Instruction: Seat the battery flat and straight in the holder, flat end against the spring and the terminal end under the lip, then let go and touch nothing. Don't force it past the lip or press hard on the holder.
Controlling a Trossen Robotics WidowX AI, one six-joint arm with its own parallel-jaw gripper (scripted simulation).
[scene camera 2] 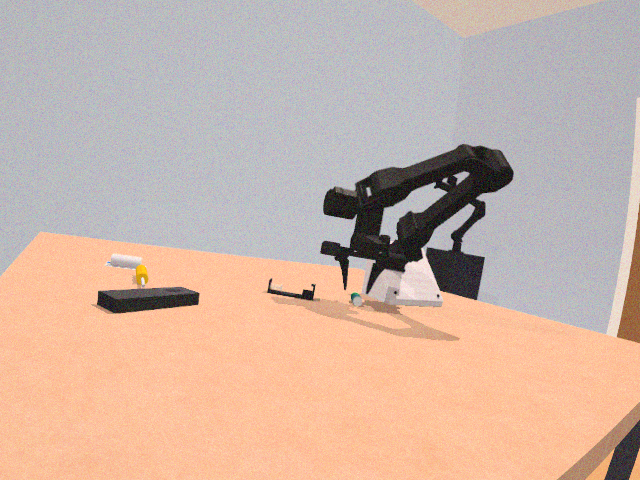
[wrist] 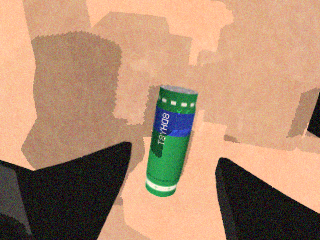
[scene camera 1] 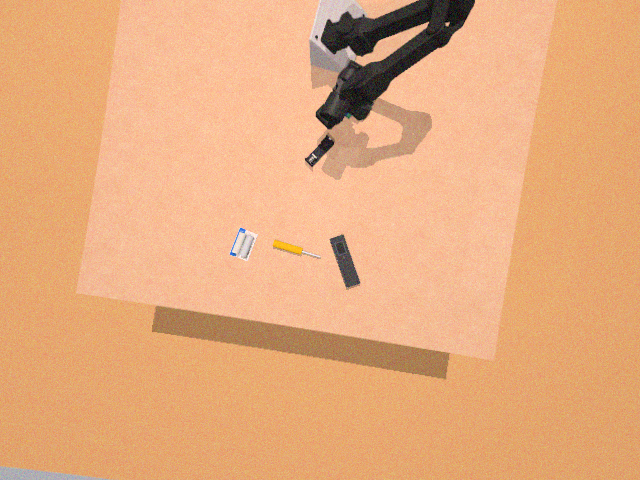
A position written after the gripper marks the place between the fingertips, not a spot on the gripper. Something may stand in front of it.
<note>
In view: the gripper [scene camera 2: 355,292] and a black remote [scene camera 1: 339,245].
The gripper is seen too in the wrist view [wrist: 174,158].
</note>
